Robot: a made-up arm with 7 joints. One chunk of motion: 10 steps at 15 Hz.
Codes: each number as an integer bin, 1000 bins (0 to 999) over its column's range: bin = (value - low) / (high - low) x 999, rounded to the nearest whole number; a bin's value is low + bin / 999 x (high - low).
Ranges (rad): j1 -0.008..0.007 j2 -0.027..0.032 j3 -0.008..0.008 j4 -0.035..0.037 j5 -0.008..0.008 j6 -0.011..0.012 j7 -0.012..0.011
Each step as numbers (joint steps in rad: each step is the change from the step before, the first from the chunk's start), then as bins.
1 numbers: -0.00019 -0.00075 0.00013 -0.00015 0.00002 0.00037 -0.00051
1 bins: 520 444 508 484 501 494 499
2 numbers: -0.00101 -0.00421 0.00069 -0.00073 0.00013 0.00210 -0.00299
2 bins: 466 386 543 475 508 569 391
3 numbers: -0.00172 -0.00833 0.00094 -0.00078 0.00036 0.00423 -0.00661
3 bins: 418 316 558 475 522 662 234
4 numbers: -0.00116 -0.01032 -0.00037 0.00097 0.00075 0.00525 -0.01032
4 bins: 456 282 476 499 546 706 73
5 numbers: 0.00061 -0.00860 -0.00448 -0.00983 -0.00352 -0.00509 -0.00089
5 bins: 573 312 220 349 280 257 483
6 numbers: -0.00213 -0.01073 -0.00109 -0.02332 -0.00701 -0.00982 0.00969
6 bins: 391 275 431 162 62 51 942
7 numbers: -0.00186 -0.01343 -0.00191 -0.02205 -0.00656 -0.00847 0.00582
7 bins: 409 230 380 180 90 110 774
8 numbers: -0.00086 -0.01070 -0.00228 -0.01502 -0.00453 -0.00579 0.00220
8 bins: 476 276 357 277 217 226 617
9 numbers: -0.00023 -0.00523 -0.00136 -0.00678 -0.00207 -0.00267 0.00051
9 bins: 517 369 415 392 370 362 543
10 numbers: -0.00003 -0.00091 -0.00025 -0.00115 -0.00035 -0.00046 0.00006
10 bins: 531 442 484 470 478 458 524
